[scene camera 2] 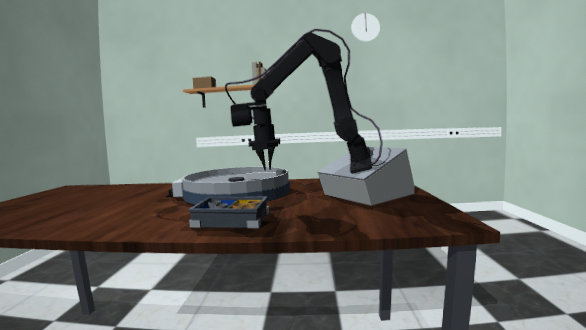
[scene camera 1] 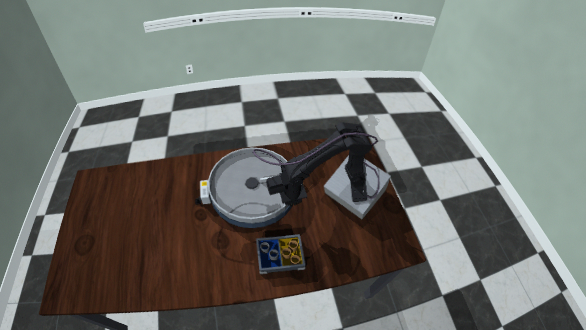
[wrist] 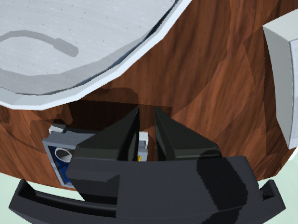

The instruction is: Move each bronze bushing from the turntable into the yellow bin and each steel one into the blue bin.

Note:
I see my gripper, a bin tray and a grey turntable.

